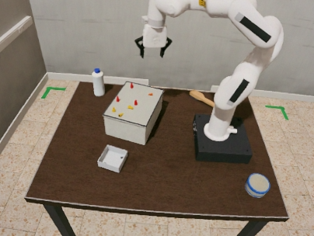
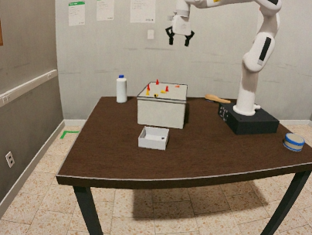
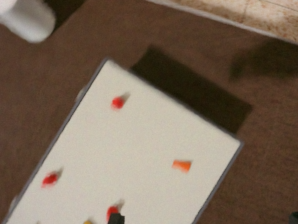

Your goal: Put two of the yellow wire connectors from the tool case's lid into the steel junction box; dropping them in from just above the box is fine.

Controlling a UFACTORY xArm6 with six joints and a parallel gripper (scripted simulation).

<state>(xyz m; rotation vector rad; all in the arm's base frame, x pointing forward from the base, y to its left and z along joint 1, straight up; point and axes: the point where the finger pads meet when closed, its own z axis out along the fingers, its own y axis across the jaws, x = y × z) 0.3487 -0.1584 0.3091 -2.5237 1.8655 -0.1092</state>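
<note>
Right now my hand is 6 cm short of the red wire connector, 8 cm to the right of it and 23 cm above it. The rest, counted from my hand: tool case: 7 cm ahead, 5 cm to the left, 28 cm below; orange wire connector: 1 cm behind, 1 cm to the right, 24 cm below; wooden brush: 32 cm behind, 16 cm to the right, 36 cm below.
</note>
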